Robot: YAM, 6 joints.
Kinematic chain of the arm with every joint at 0, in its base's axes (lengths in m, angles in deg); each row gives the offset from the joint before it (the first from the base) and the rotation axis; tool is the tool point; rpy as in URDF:
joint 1: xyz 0 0 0.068 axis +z
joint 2: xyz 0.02 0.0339 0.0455 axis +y
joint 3: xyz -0.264 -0.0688 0 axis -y
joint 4: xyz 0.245 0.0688 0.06 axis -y
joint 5: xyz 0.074 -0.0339 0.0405 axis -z
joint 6: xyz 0.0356 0 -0.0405 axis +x
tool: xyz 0 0 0 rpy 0 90 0
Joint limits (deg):
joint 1: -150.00..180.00
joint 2: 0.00..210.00
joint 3: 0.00..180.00
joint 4: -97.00..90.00
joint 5: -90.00..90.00
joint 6: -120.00..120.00
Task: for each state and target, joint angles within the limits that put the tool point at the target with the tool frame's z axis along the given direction. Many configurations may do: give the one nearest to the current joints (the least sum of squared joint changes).
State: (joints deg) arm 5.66 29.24 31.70 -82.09 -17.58 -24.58
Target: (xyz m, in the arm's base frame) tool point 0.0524 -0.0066 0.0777 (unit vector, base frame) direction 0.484 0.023 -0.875
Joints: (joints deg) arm -11.91 0.12 0.12 -61.82 -7.03 -24.58
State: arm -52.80 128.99 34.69 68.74 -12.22 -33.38
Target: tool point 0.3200 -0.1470 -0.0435 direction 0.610 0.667 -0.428
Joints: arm -29.79 141.89 57.80 18.93 -61.86 -33.38
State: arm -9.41 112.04 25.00 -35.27 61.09 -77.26
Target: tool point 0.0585 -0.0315 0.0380 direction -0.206 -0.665 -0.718
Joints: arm -6.78 86.32 0.10 -13.74 43.20 -77.26
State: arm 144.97 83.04 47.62 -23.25 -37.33 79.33
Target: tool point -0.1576 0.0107 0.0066 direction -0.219 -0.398 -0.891
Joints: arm 170.58 109.88 12.89 16.61 -25.37 79.33
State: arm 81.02 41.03 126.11 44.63 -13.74 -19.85
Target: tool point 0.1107 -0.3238 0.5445 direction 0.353 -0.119 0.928
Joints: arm 107.07 19.93 116.88 6.23 17.61 -19.85
